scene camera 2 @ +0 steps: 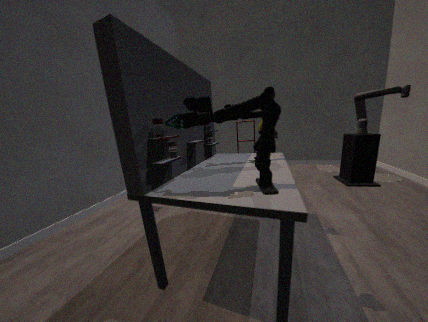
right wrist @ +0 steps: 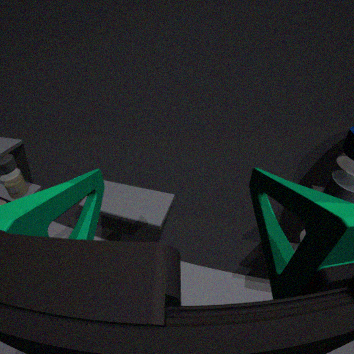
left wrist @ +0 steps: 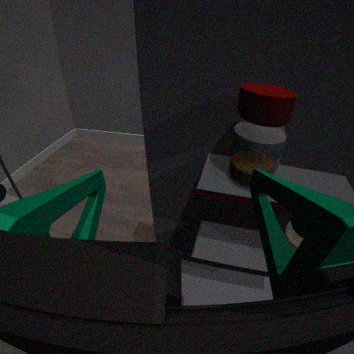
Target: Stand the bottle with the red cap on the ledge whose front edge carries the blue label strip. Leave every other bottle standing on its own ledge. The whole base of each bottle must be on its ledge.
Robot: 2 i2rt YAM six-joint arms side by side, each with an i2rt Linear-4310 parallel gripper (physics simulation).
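Observation:
The bottle with the red cap stands upright on an upper ledge with a red front strip. My left gripper is open and empty, in front of that ledge; in the left wrist view the bottle appears towards its right finger. My right gripper is open and empty, facing the dark panel. A bottle with a blue cap shows partly at the right edge of the right wrist view. A small bottle stands on the lower ledge. I cannot make out the blue label strip.
A tall dark panel rises along the table's back edge. A block-like grey ledge sticks out between the ledge groups. Farther ledges with bottles show partly behind the arm. Another arm stands on a dark pedestal away from the table.

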